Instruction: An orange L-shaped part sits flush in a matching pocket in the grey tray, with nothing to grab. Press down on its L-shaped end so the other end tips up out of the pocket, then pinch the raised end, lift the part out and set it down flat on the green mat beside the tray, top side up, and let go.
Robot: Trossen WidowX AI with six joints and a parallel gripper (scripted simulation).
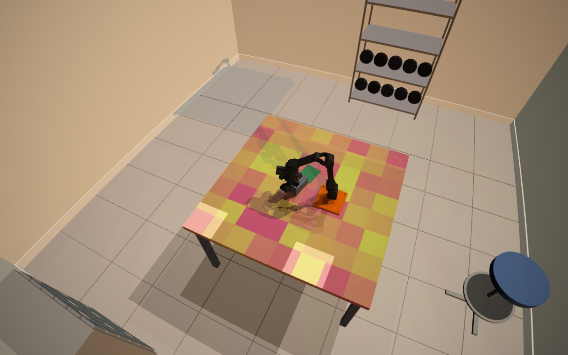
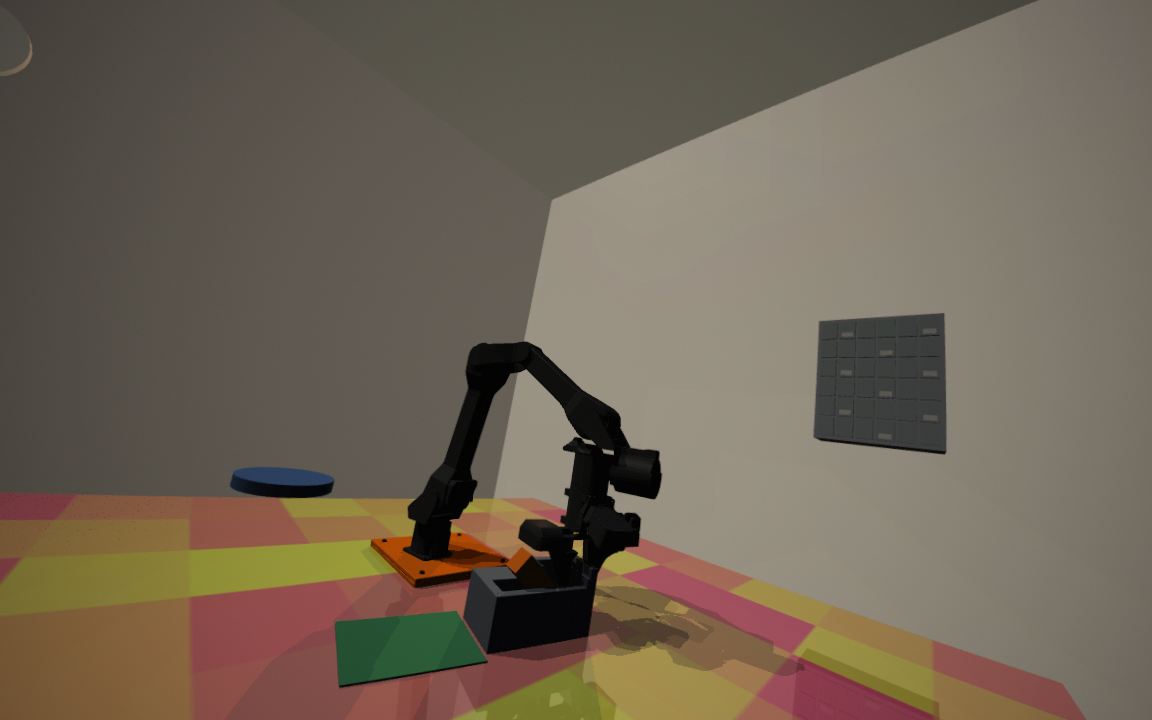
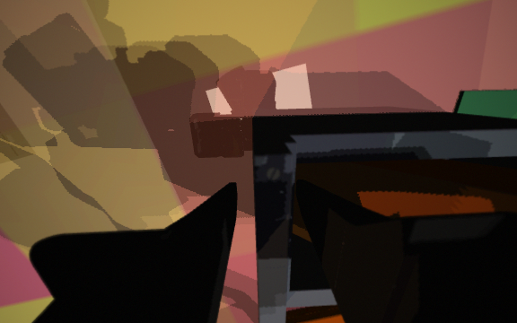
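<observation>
My gripper tip is now 3 cm past the orange L-shaped part, 4 cm to the left of it and 1 cm below it. Round my gripper tip: green mat (10 cm behind, 20 cm to the right, 5 cm below).
</observation>
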